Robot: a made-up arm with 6 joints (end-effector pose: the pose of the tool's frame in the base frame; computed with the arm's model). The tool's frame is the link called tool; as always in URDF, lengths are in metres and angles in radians.
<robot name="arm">
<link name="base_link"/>
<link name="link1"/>
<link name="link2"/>
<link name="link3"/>
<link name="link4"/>
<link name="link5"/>
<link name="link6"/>
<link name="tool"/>
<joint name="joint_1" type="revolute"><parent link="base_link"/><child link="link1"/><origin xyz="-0.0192 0.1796 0.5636" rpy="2.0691 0.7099 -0.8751"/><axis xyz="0 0 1"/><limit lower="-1.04" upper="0.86" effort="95" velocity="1.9"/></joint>
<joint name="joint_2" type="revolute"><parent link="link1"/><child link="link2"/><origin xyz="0.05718 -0.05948 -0.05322" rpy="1.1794 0.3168 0.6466"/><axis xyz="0 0 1"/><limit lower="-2.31" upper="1.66" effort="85" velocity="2.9"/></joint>
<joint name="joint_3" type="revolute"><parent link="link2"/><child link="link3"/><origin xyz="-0.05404 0.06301 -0.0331" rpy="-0.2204 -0.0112 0.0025"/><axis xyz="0 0 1"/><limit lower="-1.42" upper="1.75" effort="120" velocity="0.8"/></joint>
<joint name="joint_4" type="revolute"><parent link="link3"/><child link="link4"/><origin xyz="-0.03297 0.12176 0.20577" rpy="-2.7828 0.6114 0.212"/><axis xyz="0 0 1"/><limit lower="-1.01" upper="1.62" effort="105" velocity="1.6"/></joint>
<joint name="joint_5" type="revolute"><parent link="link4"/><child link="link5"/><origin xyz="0.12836 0.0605 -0.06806" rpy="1.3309 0.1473 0.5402"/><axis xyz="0 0 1"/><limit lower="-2.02" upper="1.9" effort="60" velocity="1"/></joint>
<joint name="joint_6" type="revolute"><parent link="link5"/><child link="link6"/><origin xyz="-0.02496 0.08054 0.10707" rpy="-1.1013 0.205 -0.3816"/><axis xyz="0 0 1"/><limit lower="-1.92" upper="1.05" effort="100" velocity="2"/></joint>
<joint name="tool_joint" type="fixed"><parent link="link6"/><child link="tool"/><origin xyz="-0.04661 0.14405 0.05" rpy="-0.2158 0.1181 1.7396"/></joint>
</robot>
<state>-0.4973 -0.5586 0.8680 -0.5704 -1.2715 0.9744</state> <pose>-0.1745 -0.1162 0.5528 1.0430 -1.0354 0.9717</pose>
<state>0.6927 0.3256 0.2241 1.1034 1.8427 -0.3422</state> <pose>-0.1821 0.0413 0.3146 -1.9232 0.0228 2.3331</pose>
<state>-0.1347 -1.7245 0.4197 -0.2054 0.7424 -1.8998</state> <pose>0.2451 0.0185 0.5418 0.2064 -0.7614 0.8547</pose>
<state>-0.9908 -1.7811 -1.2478 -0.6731 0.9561 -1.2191</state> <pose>0.1582 0.3688 0.5176 -1.5920 1.5133 -2.0192</pose>
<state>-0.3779 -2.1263 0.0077 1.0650 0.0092 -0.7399</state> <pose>0.0123 0.1033 0.3858 0.8110 0.7515 -2.2979</pose>
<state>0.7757 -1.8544 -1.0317 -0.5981 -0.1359 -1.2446</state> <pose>0.2534 0.2324 0.4651 -0.4575 1.0741 1.9299</pose>
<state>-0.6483 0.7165 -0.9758 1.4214 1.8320 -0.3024</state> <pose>-0.1581 0.2457 0.3109 0.3494 2.1604 -1.6505</pose>
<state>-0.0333 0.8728 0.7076 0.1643 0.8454 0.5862</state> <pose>-0.1391 0.5029 0.3699 -0.8084 0.6760 1.0359</pose>
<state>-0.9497 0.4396 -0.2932 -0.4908 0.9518 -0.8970</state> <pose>-0.1792 0.1810 0.5366 0.0881 -0.4183 0.3338</pose>
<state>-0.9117 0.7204 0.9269 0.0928 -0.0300 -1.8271</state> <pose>-0.1956 0.1234 0.6125 -0.0216 1.1017 -1.3780</pose>
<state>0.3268 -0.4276 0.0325 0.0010 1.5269 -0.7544</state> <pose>-0.1405 0.0141 0.3998 -1.5300 -1.0857 1.4510</pose>
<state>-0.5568 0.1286 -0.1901 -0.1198 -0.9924 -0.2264</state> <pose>0.0794 0.1052 0.4900 1.1679 0.3821 0.9742</pose>
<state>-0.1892 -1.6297 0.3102 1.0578 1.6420 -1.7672</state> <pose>0.0732 0.0545 0.4459 0.5056 -1.6401 2.4153</pose>
